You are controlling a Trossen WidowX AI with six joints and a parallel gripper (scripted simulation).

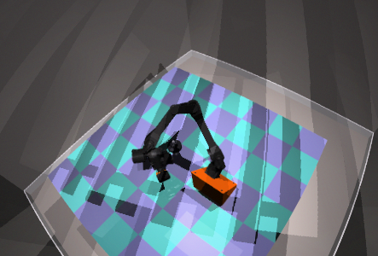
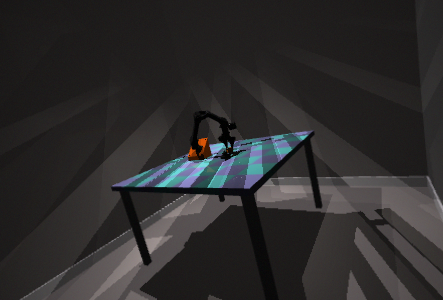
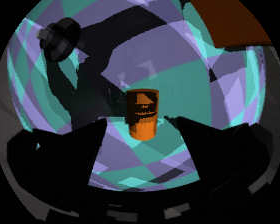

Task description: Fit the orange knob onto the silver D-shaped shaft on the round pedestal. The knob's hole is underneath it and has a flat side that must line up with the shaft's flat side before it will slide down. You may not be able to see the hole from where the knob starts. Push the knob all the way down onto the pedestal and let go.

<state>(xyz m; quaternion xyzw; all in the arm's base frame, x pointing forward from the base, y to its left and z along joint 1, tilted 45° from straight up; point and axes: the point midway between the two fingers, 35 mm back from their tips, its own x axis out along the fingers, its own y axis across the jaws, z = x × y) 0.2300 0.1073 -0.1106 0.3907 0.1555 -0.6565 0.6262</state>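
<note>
The orange knob is 2 cm to the right of my gripper tip, 1 cm below it and 1 cm behind it. Also, from my gripper tip: dark round pedestal (18 cm to the right, 9 cm ahead).
</note>
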